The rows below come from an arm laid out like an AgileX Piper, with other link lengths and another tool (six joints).
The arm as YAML. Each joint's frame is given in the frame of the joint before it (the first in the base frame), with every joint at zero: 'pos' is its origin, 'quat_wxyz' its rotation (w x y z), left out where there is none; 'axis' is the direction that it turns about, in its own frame. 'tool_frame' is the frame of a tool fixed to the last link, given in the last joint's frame.
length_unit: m
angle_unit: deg
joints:
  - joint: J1
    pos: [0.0, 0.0, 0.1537]
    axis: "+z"
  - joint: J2
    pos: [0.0, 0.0, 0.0]
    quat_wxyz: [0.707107, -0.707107, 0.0, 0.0]
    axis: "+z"
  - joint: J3
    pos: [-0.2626, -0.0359, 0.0]
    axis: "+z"
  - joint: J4
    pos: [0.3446, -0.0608, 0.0]
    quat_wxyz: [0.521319, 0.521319, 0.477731, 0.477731]
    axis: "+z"
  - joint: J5
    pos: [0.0, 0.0, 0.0]
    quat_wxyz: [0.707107, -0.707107, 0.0, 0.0]
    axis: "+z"
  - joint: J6
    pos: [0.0, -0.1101, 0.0]
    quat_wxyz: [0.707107, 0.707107, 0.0, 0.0]
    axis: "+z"
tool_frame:
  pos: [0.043, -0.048, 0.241]
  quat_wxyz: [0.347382, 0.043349, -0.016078, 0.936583]
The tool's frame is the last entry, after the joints.
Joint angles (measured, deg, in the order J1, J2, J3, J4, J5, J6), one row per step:
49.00, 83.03, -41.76, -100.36, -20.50, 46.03
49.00, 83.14, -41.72, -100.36, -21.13, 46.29
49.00, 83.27, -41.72, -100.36, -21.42, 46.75
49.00, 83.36, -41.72, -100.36, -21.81, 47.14
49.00, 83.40, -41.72, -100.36, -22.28, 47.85
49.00, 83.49, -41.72, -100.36, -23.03, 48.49
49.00, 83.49, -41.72, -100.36, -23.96, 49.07
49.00, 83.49, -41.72, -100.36, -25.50, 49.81
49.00, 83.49, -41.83, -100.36, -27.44, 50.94
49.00, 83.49, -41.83, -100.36, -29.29, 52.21
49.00, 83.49, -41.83, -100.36, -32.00, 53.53
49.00, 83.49, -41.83, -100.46, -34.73, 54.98
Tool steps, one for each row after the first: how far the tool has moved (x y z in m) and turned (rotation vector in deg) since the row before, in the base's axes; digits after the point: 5 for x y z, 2 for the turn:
-0.00392, 0.00118, -0.00189, 0.10, 0.65, 0.34
-0.00194, 0.00027, -0.00178, 0.06, 0.60, -0.05
-0.00243, 0.00065, -0.00132, 0.10, 0.58, 0.07
-0.00290, 0.00074, -0.00109, 0.22, 0.84, -0.06
-0.00456, 0.00141, -0.00154, 0.23, 0.98, 0.20
-0.00545, 0.00203, -0.00054, 0.32, 0.98, 0.38
-0.00903, 0.00334, -0.00057, 0.49, 1.45, 0.77
-0.01106, 0.00441, 0.00041, 0.69, 1.91, 0.85
-0.01122, 0.00325, -0.00057, 0.56, 2.06, 0.71
-0.01644, 0.00458, 0.00006, 0.73, 2.59, 1.36
-0.01685, 0.00377, 0.00027, 0.62, 2.66, 1.37

